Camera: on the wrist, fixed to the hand. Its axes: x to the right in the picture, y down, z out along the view.
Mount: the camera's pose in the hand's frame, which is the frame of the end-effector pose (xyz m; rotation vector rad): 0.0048 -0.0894 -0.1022 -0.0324 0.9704 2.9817
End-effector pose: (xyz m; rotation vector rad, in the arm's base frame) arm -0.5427 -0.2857 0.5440 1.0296 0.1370 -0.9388
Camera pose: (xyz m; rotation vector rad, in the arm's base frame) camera -0.5722 -0.2249 0.4261 0.4737 -0.5295 2.2108
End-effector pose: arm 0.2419 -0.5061 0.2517 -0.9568 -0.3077 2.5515
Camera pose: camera 0.3324 -0.4172 0.2031 0.8252 -0.7977 -0.1784
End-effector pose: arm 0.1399 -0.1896 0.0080 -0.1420 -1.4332 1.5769
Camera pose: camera 0.2526 -0.1282 0.0526 1.9052 -0.4889 -1.0870
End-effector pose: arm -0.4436 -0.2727 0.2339 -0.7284 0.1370 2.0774
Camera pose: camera -0.3294 -0.2534 0.1629 0.4537 -0.8764 -0.7260
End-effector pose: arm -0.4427 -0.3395 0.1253 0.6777 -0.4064 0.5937
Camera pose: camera -0.3667 -0.3238 0.0138 0.7857 0.1124 -2.6114
